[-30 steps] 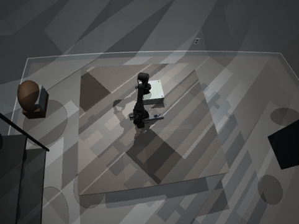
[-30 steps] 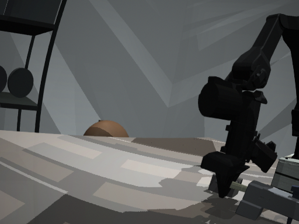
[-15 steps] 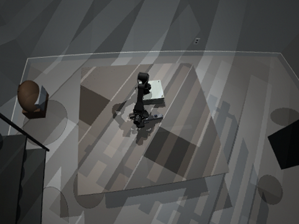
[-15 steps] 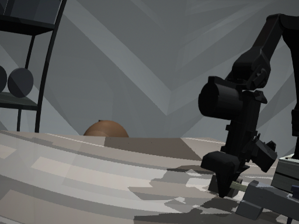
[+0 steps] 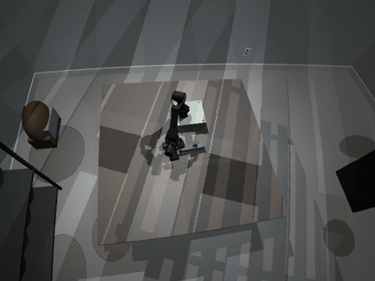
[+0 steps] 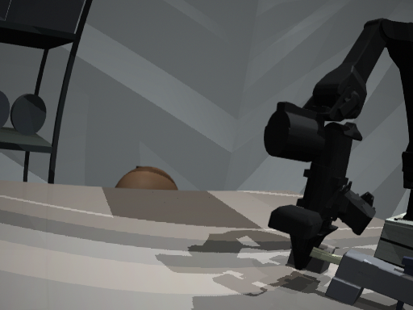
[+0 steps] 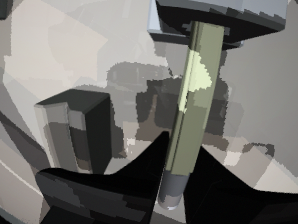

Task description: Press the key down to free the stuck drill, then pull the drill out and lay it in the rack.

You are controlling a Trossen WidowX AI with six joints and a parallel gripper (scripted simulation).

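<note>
The dark block is 80 mm behind my gripper tip and 10 mm to the right of it. From my gripper tip the other things lie so: long dark fixture 150 mm to the left, 20 mm above; then blue key 180 mm to the left, 30 mm above; then drill 40 mm to the left, 30 mm above.
</note>
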